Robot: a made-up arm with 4 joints.
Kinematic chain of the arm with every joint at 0, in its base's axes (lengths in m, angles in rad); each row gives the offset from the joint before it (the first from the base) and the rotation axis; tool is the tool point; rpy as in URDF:
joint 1: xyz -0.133 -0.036 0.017 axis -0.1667 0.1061 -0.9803
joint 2: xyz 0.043 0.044 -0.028 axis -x
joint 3: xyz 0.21 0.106 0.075 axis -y
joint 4: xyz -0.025 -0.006 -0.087 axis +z
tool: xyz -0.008 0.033 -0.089 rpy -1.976 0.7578 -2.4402
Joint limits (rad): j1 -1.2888..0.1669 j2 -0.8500..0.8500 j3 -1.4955..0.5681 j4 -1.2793..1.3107
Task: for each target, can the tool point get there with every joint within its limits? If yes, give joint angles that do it. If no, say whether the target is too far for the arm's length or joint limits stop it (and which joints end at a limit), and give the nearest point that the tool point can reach.
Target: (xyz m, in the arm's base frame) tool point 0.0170 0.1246 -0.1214
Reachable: yes | joints -0.0901 0.3235 -0.4674 -0.6011
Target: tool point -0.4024 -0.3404 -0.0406
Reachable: no: joint limits stop it (at a limit: joint 1, joint 4) | nearest point -0.2689 0.0709 0.0563 | short by 0.443 m
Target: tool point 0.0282 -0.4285 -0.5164
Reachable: no: too far | nearest point 0.1123 -0.0513 -0.1671 | short by 0.521 m
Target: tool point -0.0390 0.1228 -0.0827
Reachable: yes | joints -0.0180 0.5080 -0.9626 -0.3565
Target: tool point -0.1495 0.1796 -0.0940
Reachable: yes | joints -0.9821 0.5151 -0.6032 -0.7737
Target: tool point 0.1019 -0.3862 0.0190
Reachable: no: joint limits stop it (at a limit: joint 1, joint 2, joint 4) | nearest point 0.1379 -0.0574 -0.1639 | short by 0.378 m
